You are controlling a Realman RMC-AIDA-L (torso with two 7-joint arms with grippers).
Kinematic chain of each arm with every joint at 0, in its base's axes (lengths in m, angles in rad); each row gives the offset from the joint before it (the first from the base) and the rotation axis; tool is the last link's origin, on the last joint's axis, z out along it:
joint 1: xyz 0 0 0.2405 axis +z
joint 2: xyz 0 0 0 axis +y
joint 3: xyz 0 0 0.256 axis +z
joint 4: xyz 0 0 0 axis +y
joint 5: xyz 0 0 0.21 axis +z
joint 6: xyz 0 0 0 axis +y
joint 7: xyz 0 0 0.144 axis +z
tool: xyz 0 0 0
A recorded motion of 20 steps. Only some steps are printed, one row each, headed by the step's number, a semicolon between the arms.
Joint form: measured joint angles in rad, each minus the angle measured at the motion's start. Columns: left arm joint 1, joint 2, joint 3, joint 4, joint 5, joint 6, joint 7; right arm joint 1, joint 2, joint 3, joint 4, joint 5, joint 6, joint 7.
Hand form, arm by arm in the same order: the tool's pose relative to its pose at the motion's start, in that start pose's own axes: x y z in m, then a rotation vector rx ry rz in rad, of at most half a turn. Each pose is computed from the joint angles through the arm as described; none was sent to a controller.
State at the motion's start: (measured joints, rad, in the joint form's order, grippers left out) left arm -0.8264 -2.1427 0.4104 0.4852 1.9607 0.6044 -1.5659; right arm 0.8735 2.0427 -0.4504 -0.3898 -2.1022 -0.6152 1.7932
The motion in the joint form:
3: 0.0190 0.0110 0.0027 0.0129 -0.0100 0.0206 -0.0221; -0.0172 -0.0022 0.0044 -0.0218 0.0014 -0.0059 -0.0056
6: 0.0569 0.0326 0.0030 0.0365 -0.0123 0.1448 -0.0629; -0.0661 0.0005 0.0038 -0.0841 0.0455 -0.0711 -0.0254
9: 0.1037 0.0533 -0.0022 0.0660 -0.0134 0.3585 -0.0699; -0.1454 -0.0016 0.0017 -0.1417 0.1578 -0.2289 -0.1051
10: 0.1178 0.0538 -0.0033 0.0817 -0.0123 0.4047 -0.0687; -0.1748 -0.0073 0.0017 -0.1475 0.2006 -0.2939 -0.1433
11: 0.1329 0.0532 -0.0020 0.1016 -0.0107 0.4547 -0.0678; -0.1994 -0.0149 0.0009 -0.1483 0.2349 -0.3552 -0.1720
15: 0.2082 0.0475 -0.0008 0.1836 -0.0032 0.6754 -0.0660; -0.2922 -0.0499 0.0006 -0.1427 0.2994 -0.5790 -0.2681
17: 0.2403 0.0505 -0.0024 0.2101 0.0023 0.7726 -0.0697; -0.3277 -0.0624 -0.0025 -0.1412 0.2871 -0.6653 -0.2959
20: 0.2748 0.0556 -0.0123 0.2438 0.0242 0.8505 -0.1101; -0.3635 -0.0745 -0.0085 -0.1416 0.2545 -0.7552 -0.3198
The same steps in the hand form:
3: 0.0020 -0.0092 -0.0055 0.0044 0.0107 -0.0239; -0.0014 -0.0087 -0.0050 0.0163 -0.0123 -0.0032
6: 0.0036 -0.0153 -0.0176 -0.0691 0.0189 -0.0569; -0.0033 -0.0205 -0.0182 0.0010 -0.0504 0.0053
9: 0.0029 -0.0121 -0.0361 -0.2212 0.0226 -0.0563; 0.0004 -0.0287 -0.0401 -0.0887 -0.1110 0.0061
10: 0.0022 -0.0120 -0.0416 -0.2502 0.0249 -0.0503; 0.0036 -0.0312 -0.0490 -0.1283 -0.1322 0.0009
11: 0.0017 -0.0113 -0.0476 -0.2826 0.0266 -0.0405; 0.0063 -0.0329 -0.0571 -0.1673 -0.1495 -0.0032
15: -0.0069 -0.0088 -0.0781 -0.4206 0.0221 -0.0108; 0.0225 -0.0414 -0.0908 -0.2960 -0.1812 -0.0505
17: -0.0118 -0.0086 -0.0929 -0.4809 0.0122 -0.0049; 0.0335 -0.0433 -0.1042 -0.3473 -0.1635 -0.0807
20: -0.0171 -0.0140 -0.1085 -0.5099 -0.0159 -0.0274; 0.0475 -0.0440 -0.1182 -0.4048 -0.1257 -0.1153

